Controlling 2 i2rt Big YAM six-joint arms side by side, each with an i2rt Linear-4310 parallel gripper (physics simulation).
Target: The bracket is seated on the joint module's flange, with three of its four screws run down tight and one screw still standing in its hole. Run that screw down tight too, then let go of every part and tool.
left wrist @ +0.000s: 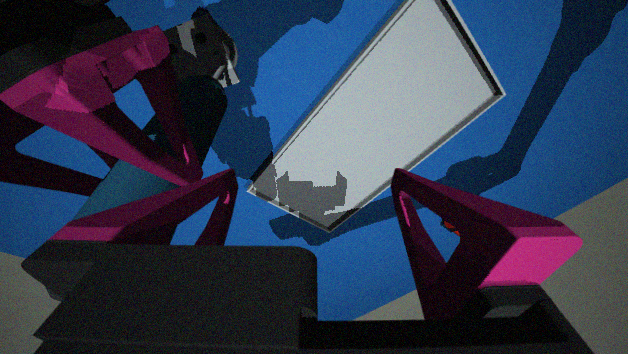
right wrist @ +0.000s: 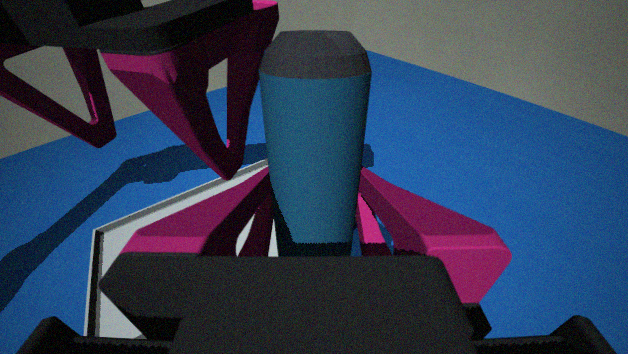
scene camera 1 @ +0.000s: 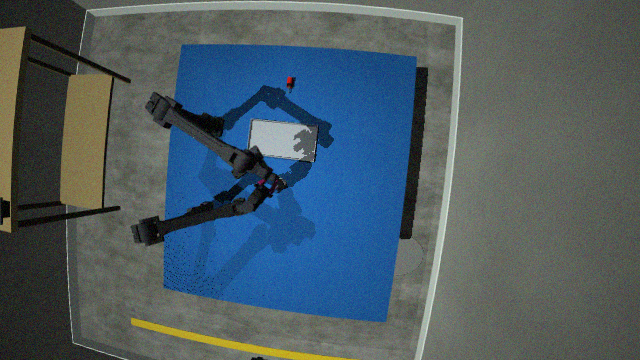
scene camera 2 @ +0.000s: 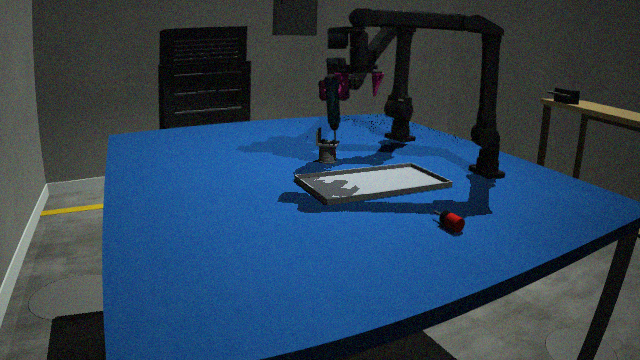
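Pixels of known places: left gripper, fingertip midpoint: [left wrist: 314, 177] [right wrist: 164, 155] [scene camera 1: 263, 161] [scene camera 2: 360, 96]; right gripper, fingertip midpoint: [left wrist: 170, 190] [right wrist: 314, 175] [scene camera 2: 332, 95]; left arm's base, link origin: [scene camera 1: 216, 127] [scene camera 2: 486, 173]; right arm's base, link origin: [scene camera 2: 399, 138].
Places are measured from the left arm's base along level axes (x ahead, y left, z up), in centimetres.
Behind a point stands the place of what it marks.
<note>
My right gripper [scene camera 2: 334, 90] {z 23.3, x 50.9, y -20.1 cm} [right wrist: 314, 175] {z 23.3, x 50.9, y -20.1 cm} is shut on a teal-handled screwdriver [left wrist: 132, 182] {z 25.8, x 48.8, y -21.7 cm} [right wrist: 316, 125] {z 27.7, x 50.2, y -22.5 cm}, which stands upright with its shaft pointing down. In scene camera 2, the joint module [scene camera 2: 327, 153] {z 3.5, x 50.8, y -22.9 cm} stands on the blue table with the bracket [scene camera 2: 319, 136] {z 8.4, x 52.3, y -26.9 cm} on top. The shaft's tip reaches the bracket's top near one side; contact is too small to tell. In the left wrist view, the bracket [left wrist: 197, 42] {z 6.6, x 48.1, y -26.4 cm} is mostly shaded and partly behind the screwdriver, so its screws cannot be told apart. My left gripper [left wrist: 314, 177] {z 23.8, x 43.7, y -14.5 cm} [right wrist: 163, 155] {z 23.8, x 43.7, y -14.5 cm} is open and empty, high beside the right gripper.
A shallow white tray [scene camera 1: 270, 137] {z 0.4, x 36.6, y 0.6 cm} [scene camera 2: 390, 180] {z 0.4, x 39.0, y 0.2 cm} [left wrist: 375, 100] {z 0.4, x 37.9, y -4.4 cm} lies beside the module. A red-handled tool [scene camera 1: 290, 82] {z 3.0, x 41.7, y 35.5 cm} [scene camera 2: 452, 222] {z 2.3, x 42.2, y 37.8 cm} lies on the blue table [scene camera 1: 350, 225] {z 0.0, x 96.7, y -40.8 cm} [scene camera 2: 225, 250] {z 0.0, x 92.1, y 32.8 cm} beyond the tray. The two grippers are close together above the module.
</note>
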